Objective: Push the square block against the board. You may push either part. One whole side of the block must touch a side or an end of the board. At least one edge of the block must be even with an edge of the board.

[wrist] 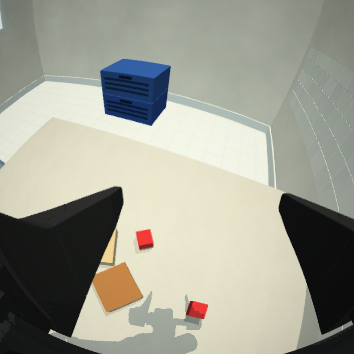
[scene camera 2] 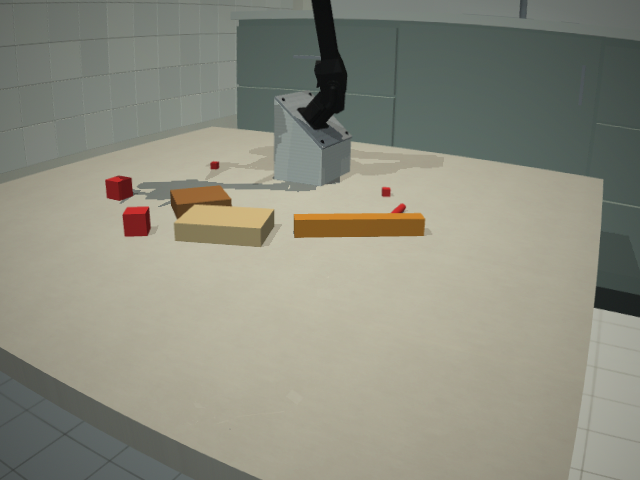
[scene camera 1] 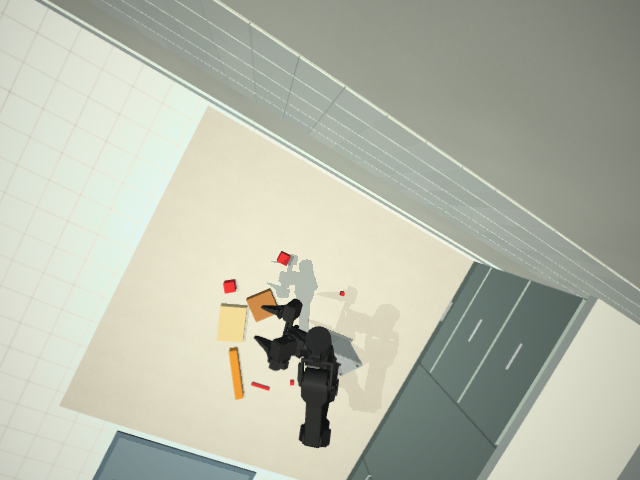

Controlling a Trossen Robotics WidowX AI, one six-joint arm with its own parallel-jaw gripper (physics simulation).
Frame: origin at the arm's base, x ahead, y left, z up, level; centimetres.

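Seen in the pictures: gripper, fingertip midpoint: (wrist: 204, 198) (scene camera 1: 258, 321); arm's base, origin of the base link: (scene camera 2: 312, 118).
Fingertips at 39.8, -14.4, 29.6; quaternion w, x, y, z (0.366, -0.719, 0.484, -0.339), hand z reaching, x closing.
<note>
Pixels of each thing's middle, then the offset from my fingertips to it, as dx, dy, dz.
- brown square block, body centre: (scene camera 2: 199, 202) (wrist: 116, 287) (scene camera 1: 263, 305) -6.8, +9.6, -41.8
- pale yellow board, body centre: (scene camera 2: 225, 224) (wrist: 89, 243) (scene camera 1: 232, 322) +0.3, +21.9, -41.8
- orange bar, body centre: (scene camera 2: 359, 225) (scene camera 1: 236, 373) -12.0, +40.8, -41.8
- red rod, body centre: (scene camera 2: 396, 212) (scene camera 1: 260, 386) -24.3, +42.4, -42.7
The brown square block (scene camera 1: 257, 303) (scene camera 2: 200, 195) (wrist: 118, 287) lies flat, turned at an angle to the pale yellow board (scene camera 1: 232, 322) (scene camera 2: 227, 219) (wrist: 110, 252). Its left corner is close to the board's near-right corner in scene camera 1; whether they touch there is unclear. No whole side of the block lies along the board. My gripper (scene camera 1: 259, 323) (wrist: 204, 198) is open and empty, raised above the table. In scene camera 1 one finger covers part of the block. In the wrist view the left finger hides much of the board. The gripper does not show in scene camera 2.
Two red cubes (scene camera 1: 283, 258) (scene camera 1: 229, 285) stand near the block and board. An orange bar (scene camera 1: 236, 373) (scene camera 2: 359, 225) lies beyond the board's other end. A red rod (scene camera 1: 260, 385) and two tiny red cubes (scene camera 1: 342, 293) (scene camera 1: 292, 382) lie nearer the grey arm base (scene camera 2: 299, 149).
</note>
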